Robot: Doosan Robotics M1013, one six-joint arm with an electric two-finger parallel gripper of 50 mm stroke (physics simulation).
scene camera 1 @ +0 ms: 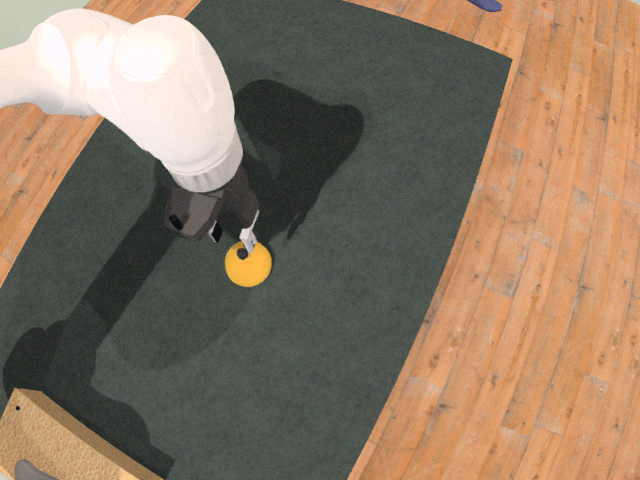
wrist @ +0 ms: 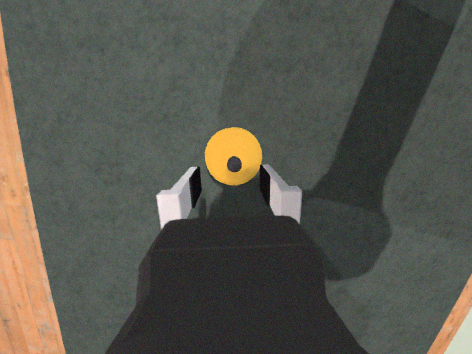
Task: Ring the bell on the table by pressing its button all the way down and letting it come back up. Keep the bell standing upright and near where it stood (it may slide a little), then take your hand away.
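Places are measured from the arm's base along level axes (x ahead, y left, z up), in millimetres.
Where they show: gripper, between the fingertips: (scene camera 1: 235,241) (wrist: 230,178).
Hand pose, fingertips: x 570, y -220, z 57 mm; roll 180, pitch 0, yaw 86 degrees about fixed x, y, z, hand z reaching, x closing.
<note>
After its pixels a point has its place.
The bell is a round yellow dome (scene camera 1: 249,268) {x 558, y -229, z -36 mm} (wrist: 233,142) {x 550, y -214, z -37 mm} with a small dark button (scene camera 1: 241,253) {x 573, y -216, z -11 mm} (wrist: 234,164) {x 573, y -216, z -11 mm} on top. It stands upright on the dark green mat (scene camera 1: 361,248) {x 649, y -403, z -77 mm} (wrist: 100,100) {x 475, y -394, z -77 mm}. My gripper (scene camera 1: 232,236) {x 570, y -220, z 57 mm} (wrist: 230,178) {x 570, y -220, z 57 mm} is open and empty, its two pale fingers apart. In the wrist view the button lies between the fingertips sideways, slightly nearer the right one, and the dome reaches ahead of them. In the scene view one fingertip overlaps the dome's upper edge beside the button. The exact height of the fingers above the bell cannot be told.
A tan box (scene camera 1: 87,428) {x 181, y 9, z -70 mm} with a grey item (scene camera 1: 32,471) {x 81, y 49, z 20 mm} partly showing stands at the lower left of the scene view. A blue object (scene camera 1: 485,4) shows at the top edge. Wooden planks (scene camera 1: 542,258) (wrist: 22,240) border the mat.
</note>
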